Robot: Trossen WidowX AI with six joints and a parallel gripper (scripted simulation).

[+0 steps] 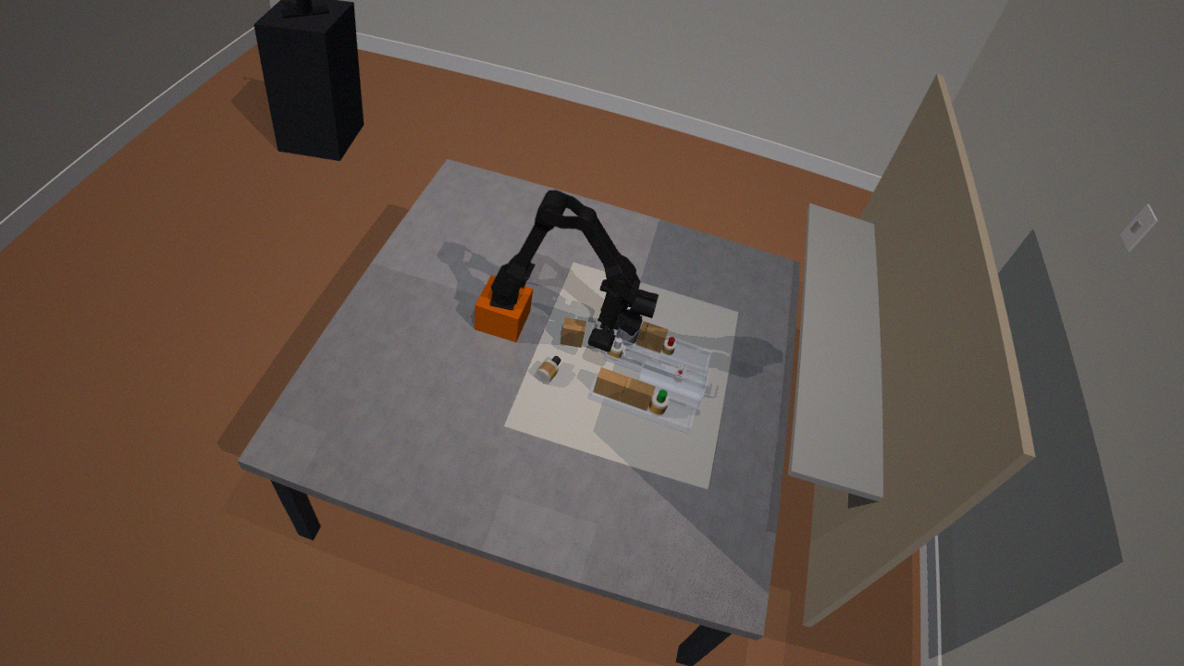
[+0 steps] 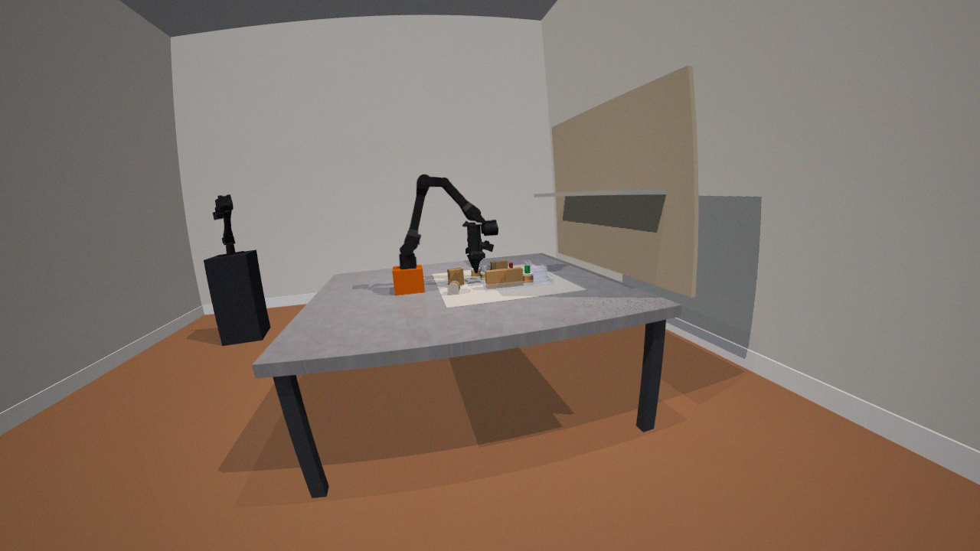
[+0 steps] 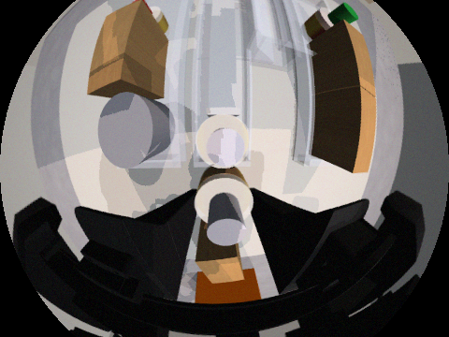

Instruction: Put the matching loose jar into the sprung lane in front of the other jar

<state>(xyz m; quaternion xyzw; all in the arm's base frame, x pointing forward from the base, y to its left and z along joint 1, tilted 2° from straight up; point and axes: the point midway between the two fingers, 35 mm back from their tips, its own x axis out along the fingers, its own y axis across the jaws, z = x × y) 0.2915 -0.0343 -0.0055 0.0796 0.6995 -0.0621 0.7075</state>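
My gripper tip is now 90 mm past the brown box, 20 mm to the right of it and 10 mm above it. From my gripper tip the other things lie so: clear lane rack 180 mm ahead, 60 mm to the right, 30 mm below; wall shelf 540 mm ahead, 320 mm above, 90 mm to the right.
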